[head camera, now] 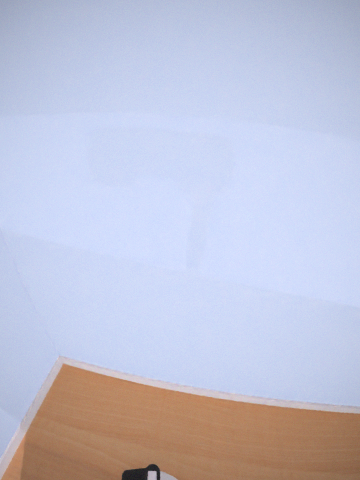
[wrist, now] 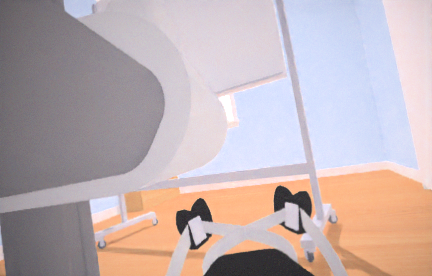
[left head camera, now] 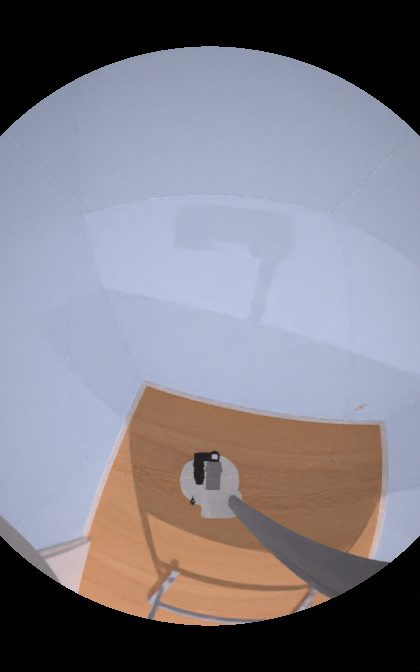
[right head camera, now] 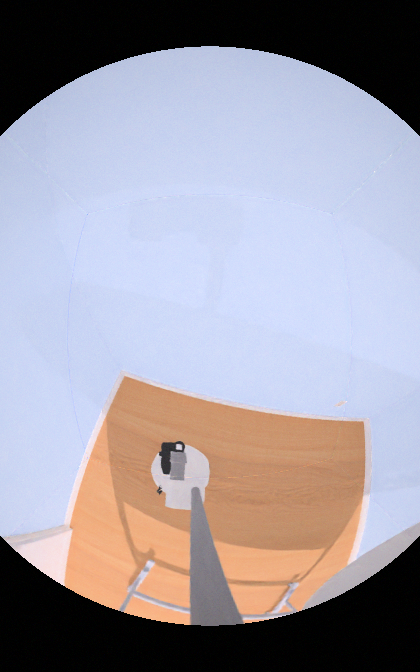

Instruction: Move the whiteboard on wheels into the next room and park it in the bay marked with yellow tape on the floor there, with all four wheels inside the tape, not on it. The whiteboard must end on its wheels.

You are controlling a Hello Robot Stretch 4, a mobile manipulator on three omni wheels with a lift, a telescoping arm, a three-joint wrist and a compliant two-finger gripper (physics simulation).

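Places are measured from the robot's base along level axes (x ahead, y left, z up), in metres.
Pixels of known places: gripper, fingertip midpoint: (wrist: pixel 242 207) (left head camera: pixel 199 505).
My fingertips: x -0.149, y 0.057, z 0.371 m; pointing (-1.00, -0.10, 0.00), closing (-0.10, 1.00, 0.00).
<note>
Behind a point stands the place of what it marks.
The whiteboard on wheels (wrist: pixel 245 47) @[y 0.100, x -1.175, z 0.921 m] stands upright on its feet in the wrist view, its left part hidden behind parts of my own body. Its right post (wrist: pixel 300 102) @[y 0.294, x -1.095, z 0.590 m], lower crossbar (wrist: pixel 250 173) @[y 0.016, x -1.201, z 0.304 m] and castored feet show there. Part of its base frame, a foot (left head camera: pixel 164 587) (right head camera: pixel 141 575) @[y 0.267, x -1.070, z 0.071 m] and a crossbar, shows at the bottom edge of the left and right head camera views. My gripper (wrist: pixel 242 207) @[y 0.057, x -0.149, z 0.371 m] is open, with its fingertips apart and nothing between them, in front of the whiteboard and apart from it. The yellow tape bay does not show.
Blue walls (head camera: pixel 200 325) @[y -0.183, x 0.640, z 0.719 m] (left head camera: pixel 225 350) @[y -0.019, x 0.671, z 0.768 m] (right head camera: pixel 215 340) @[y -0.152, x 0.646, z 0.818 m] meet the wooden floor (head camera: pixel 210 425) @[y -0.338, x 0.427, z -0.029 m] (left head camera: pixel 300 445) @[y -0.807, x 0.250, z -0.028 m] (right head camera: pixel 280 440) @[y -0.838, x 0.242, z -0.028 m] at a corner. My round base (left head camera: pixel 228 472) @[y -0.124, x 0.063, z 0.186 m] (right head camera: pixel 200 465) @[y -0.136, x 0.053, z 0.186 m] is near these walls. A brown box (wrist: pixel 159 199) @[y -1.131, x -2.740, z 0.025 m] lies behind the whiteboard. A pale panel (wrist: pixel 407 75) @[y 1.084, x -1.713, z 0.719 m] stands at the right of the wrist view.
</note>
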